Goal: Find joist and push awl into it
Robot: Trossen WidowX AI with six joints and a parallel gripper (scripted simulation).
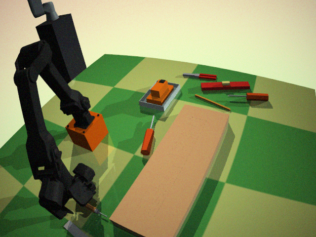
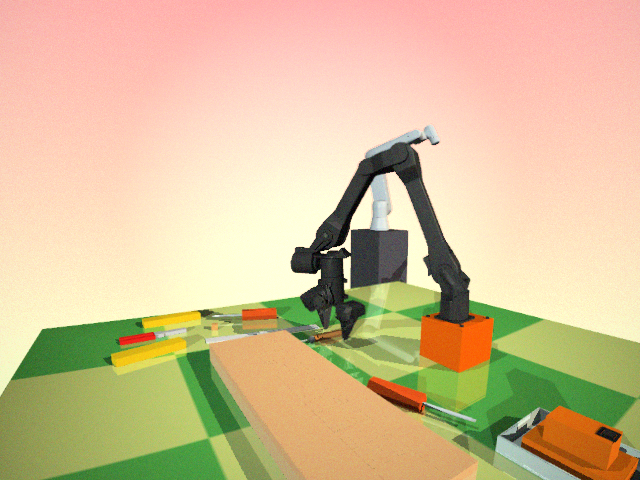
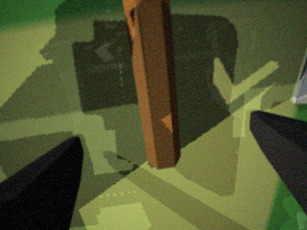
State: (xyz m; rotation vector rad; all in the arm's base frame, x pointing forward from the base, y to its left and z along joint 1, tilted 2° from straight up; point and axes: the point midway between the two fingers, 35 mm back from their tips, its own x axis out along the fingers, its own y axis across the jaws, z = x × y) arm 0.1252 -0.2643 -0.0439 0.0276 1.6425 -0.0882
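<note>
The awl is 60 mm ahead of my gripper tip. From my gripper tip the other things lie so: orange stud finder 590 mm to the left, 40 mm ahead, 40 mm above; then grey card 140 mm ahead, 120 mm to the right; then grey tray 570 mm to the left, 40 mm ahead, 10 mm above.
</note>
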